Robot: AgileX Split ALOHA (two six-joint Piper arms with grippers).
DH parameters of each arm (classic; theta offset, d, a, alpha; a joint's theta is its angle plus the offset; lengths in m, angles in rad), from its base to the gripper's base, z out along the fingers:
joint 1: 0 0.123 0 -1.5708
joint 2: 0.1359 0 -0.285 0
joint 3: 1.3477 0 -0.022 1.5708
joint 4: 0 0.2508 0 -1.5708
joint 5: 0 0 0.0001 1.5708
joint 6: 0 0.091 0 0
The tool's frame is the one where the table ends.
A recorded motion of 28 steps. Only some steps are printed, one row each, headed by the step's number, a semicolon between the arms.
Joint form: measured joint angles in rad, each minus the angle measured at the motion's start. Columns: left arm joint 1, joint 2, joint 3, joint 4, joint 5, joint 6; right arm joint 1, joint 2, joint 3, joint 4, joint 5, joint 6.
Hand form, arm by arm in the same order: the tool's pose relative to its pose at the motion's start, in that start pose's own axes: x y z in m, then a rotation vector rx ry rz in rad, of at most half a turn. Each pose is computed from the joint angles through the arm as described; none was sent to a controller.
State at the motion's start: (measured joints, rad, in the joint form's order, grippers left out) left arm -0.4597 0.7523 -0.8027 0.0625 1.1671 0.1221; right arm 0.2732 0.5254 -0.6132 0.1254 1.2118 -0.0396
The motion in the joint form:
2: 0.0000 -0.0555 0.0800 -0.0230 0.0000 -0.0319; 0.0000 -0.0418 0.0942 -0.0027 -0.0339 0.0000
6: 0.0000 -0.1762 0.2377 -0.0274 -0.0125 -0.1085; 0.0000 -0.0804 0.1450 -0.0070 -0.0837 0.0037
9: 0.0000 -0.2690 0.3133 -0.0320 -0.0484 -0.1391; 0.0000 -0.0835 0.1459 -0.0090 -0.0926 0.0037
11: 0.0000 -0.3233 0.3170 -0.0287 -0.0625 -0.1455; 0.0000 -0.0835 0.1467 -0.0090 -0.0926 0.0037
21: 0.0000 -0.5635 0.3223 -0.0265 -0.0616 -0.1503; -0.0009 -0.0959 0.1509 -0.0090 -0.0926 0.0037
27: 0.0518 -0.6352 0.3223 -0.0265 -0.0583 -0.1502; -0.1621 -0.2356 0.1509 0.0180 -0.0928 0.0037
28: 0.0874 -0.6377 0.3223 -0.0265 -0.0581 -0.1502; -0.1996 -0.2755 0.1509 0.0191 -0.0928 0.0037
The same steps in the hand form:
2: 0.0193 -0.0053 0.0084 0.0241 0.0220 -0.0398; 0.0166 -0.0025 0.0170 0.0042 0.0183 0.0050
6: 0.0574 -0.0123 0.0257 0.0296 0.0471 -0.1166; 0.0241 -0.0040 0.0245 0.0102 -0.0192 0.0082
9: 0.0755 -0.0157 0.0312 0.0297 -0.0057 -0.1505; 0.0237 -0.0041 0.0244 0.0124 -0.0302 0.0071
11: 0.0794 -0.0157 0.0255 0.0225 -0.0701 -0.1578; 0.0239 -0.0042 0.0245 0.0124 -0.0294 0.0072
21: 0.1042 -0.0178 0.0014 0.0047 -0.3034 -0.1710; 0.0256 -0.0042 0.0241 0.0128 -0.0377 0.0070
27: 0.1129 -0.0181 -0.0049 -0.0345 -0.3677 -0.2124; 0.0369 -0.0063 0.0093 0.0805 -0.1947 0.1309
28: 0.1133 -0.0177 -0.0052 -0.0585 -0.3671 -0.2391; 0.0406 -0.0061 0.0056 0.1041 -0.2380 0.1543

